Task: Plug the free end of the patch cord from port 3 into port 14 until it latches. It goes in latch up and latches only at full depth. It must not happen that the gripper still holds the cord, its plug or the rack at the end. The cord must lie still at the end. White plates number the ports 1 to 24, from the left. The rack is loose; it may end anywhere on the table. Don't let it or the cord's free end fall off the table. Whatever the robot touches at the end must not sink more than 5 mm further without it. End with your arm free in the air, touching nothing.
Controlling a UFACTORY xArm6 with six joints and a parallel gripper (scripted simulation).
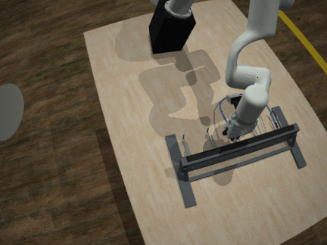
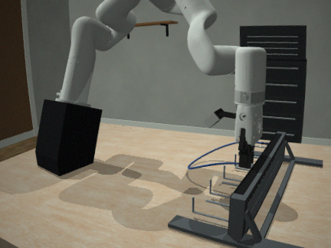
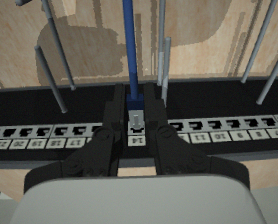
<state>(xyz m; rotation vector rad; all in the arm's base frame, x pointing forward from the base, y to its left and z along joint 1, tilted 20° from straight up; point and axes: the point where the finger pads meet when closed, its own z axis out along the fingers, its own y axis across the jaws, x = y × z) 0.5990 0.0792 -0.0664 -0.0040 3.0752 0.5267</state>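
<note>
Now: hand 20 mm short of the plug and 10 mm above it.
</note>
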